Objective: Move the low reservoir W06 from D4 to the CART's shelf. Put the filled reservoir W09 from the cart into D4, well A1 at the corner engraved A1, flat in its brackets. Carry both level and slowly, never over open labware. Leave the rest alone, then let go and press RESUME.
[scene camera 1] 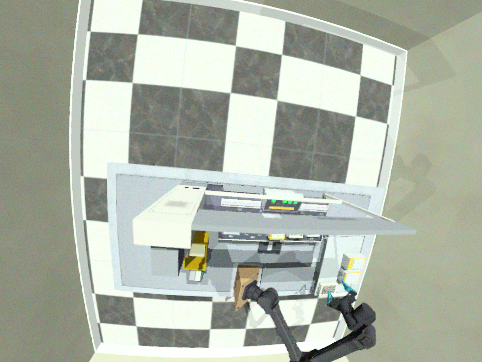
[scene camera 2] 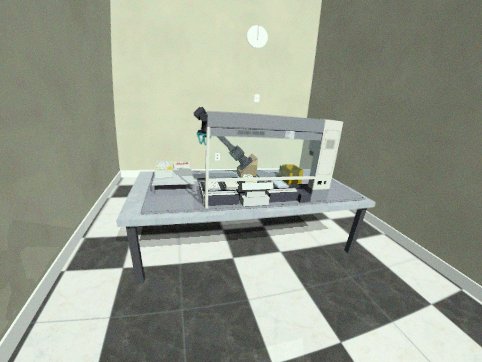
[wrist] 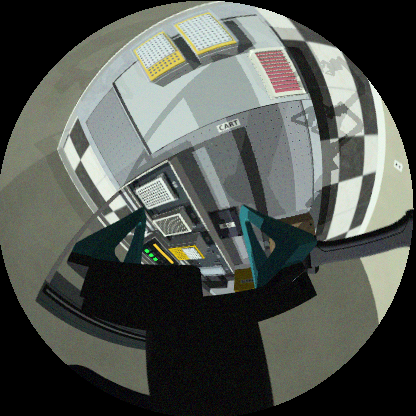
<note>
My gripper (wrist: pixel 192 210) is open and holds nothing. Further things: a white ribbed trough reservoir (wrist: pixel 174 221), a cart (scene camera 1: pixel 337 245) and a white tower (scene camera 1: pixel 150 228).
The cart also shows in the wrist view (wrist: pixel 159 115). The white tower is seen too in scene camera 2 (scene camera 2: pixel 327 159).
</note>
